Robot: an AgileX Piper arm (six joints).
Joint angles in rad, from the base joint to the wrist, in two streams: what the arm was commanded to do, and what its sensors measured. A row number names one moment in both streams.
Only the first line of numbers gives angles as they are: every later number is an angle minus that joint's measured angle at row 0.
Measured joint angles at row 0: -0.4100, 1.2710, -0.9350, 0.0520, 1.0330, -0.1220
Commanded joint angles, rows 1 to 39: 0.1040, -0.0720, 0.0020, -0.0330, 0.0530, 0.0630; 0.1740, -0.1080, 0.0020, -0.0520, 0.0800, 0.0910; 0.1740, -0.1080, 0.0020, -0.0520, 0.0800, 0.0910; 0.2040, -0.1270, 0.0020, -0.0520, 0.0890, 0.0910; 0.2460, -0.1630, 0.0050, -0.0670, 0.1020, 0.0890; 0.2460, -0.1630, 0.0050, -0.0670, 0.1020, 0.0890; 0.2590, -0.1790, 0.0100, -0.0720, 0.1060, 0.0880; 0.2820, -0.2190, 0.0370, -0.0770, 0.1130, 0.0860; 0.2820, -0.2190, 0.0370, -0.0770, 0.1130, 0.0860; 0.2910, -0.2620, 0.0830, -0.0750, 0.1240, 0.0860; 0.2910, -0.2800, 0.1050, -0.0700, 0.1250, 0.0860; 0.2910, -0.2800, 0.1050, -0.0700, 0.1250, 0.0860; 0.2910, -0.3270, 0.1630, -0.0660, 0.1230, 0.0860; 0.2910, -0.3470, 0.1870, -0.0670, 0.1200, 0.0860; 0.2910, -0.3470, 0.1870, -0.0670, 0.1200, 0.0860; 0.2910, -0.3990, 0.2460, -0.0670, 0.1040, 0.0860; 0.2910, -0.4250, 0.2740, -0.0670, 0.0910, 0.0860; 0.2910, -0.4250, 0.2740, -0.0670, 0.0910, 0.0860; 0.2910, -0.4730, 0.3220, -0.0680, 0.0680, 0.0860; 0.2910, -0.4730, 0.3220, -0.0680, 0.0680, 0.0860; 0.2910, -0.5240, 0.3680, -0.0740, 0.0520, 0.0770; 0.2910, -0.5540, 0.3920, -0.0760, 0.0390, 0.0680; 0.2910, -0.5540, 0.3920, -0.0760, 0.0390, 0.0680; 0.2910, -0.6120, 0.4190, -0.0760, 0.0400, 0.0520; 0.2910, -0.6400, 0.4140, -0.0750, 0.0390, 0.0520; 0.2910, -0.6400, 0.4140, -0.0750, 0.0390, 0.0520; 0.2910, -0.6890, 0.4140, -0.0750, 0.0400, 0.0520; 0.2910, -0.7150, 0.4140, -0.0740, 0.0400, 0.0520; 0.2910, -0.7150, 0.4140, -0.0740, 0.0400, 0.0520; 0.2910, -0.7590, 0.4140, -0.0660, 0.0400, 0.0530; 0.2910, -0.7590, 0.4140, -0.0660, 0.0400, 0.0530; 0.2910, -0.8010, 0.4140, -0.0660, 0.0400, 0.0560; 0.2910, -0.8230, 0.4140, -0.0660, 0.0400, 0.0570; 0.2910, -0.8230, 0.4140, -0.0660, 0.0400, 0.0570; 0.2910, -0.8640, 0.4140, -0.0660, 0.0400, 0.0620; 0.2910, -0.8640, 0.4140, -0.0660, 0.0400, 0.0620; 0.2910, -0.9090, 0.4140, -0.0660, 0.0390, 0.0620; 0.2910, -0.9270, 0.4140, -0.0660, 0.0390, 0.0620; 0.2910, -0.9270, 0.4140, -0.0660, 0.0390, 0.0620
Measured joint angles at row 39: 0.2870, -0.8790, 0.4100, -0.0700, 0.0500, 0.0610
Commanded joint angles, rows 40 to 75: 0.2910, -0.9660, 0.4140, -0.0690, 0.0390, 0.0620; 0.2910, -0.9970, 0.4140, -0.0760, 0.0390, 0.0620; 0.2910, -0.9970, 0.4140, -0.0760, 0.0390, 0.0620; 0.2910, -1.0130, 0.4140, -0.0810, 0.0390, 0.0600; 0.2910, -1.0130, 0.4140, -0.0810, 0.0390, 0.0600; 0.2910, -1.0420, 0.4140, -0.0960, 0.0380, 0.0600; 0.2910, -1.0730, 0.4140, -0.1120, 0.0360, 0.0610; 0.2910, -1.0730, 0.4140, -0.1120, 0.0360, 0.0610; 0.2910, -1.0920, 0.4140, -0.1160, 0.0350, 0.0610; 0.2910, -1.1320, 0.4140, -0.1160, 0.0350, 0.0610; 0.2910, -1.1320, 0.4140, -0.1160, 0.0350, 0.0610; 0.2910, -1.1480, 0.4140, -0.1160, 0.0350, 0.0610; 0.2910, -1.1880, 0.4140, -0.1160, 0.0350, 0.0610; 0.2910, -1.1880, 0.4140, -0.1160, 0.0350, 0.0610; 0.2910, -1.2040, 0.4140, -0.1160, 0.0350, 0.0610; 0.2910, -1.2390, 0.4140, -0.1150, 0.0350, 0.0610; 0.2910, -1.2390, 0.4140, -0.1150, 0.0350, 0.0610; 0.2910, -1.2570, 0.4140, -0.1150, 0.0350, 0.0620; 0.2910, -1.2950, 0.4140, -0.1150, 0.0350, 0.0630; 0.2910, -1.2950, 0.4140, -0.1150, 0.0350, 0.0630; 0.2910, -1.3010, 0.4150, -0.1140, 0.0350, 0.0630; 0.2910, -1.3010, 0.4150, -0.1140, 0.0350, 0.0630; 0.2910, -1.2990, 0.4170, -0.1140, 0.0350, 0.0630; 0.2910, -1.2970, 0.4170, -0.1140, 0.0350, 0.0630; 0.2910, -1.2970, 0.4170, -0.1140, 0.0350, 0.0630; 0.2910, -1.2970, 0.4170, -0.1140, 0.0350, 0.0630; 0.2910, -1.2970, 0.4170, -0.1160, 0.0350, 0.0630; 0.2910, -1.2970, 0.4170, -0.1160, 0.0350, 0.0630; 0.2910, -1.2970, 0.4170, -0.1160, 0.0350, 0.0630; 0.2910, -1.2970, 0.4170, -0.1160, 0.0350, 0.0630; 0.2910, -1.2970, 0.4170, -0.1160, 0.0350, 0.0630; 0.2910, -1.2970, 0.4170, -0.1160, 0.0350, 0.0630; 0.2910, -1.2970, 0.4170, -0.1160, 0.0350, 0.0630; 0.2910, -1.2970, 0.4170, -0.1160, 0.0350, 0.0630; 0.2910, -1.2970, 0.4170, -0.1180, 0.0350, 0.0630; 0.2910, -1.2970, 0.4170, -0.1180, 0.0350, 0.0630
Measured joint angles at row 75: 0.2870, -1.2760, 0.4110, -0.1070, 0.0460, 0.0610
